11 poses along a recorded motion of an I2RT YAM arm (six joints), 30 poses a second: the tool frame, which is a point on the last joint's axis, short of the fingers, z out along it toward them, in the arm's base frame.
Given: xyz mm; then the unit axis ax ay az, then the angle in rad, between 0 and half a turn.
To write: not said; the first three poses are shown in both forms.
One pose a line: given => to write
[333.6 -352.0 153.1 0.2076 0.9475 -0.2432 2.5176] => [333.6 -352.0 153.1 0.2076 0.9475 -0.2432 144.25]
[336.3 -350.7 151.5 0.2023 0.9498 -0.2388 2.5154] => [336.3 -350.7 151.5 0.2023 0.9498 -0.2388 144.12]
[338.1 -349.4 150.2 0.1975 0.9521 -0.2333 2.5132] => [338.1 -349.4 150.2 0.1975 0.9521 -0.2333 144.00]
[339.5 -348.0 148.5 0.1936 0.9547 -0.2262 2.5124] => [339.5 -348.0 148.5 0.1936 0.9547 -0.2262 143.95]
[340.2 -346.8 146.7 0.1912 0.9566 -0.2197 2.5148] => [340.2 -346.8 146.7 0.1912 0.9566 -0.2197 144.09]
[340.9 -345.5 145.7 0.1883 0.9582 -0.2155 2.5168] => [340.9 -345.5 145.7 0.1883 0.9582 -0.2155 144.20]
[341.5 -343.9 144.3 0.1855 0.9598 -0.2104 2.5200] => [341.5 -343.9 144.3 0.1855 0.9599 -0.2104 144.39]
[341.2 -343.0 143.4 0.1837 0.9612 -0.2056 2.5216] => [341.2 -343.0 143.4 0.1837 0.9612 -0.2056 144.48]
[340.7 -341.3 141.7 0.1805 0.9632 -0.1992 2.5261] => [340.7 -341.3 141.7 0.1805 0.9632 -0.1992 144.73]
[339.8 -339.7 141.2 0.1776 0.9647 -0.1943 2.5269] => [339.8 -339.7 141.2 0.1776 0.9647 -0.1943 144.78]
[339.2 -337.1 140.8 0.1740 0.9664 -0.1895 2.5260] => [339.2 -337.1 140.8 0.1740 0.9663 -0.1895 144.73]
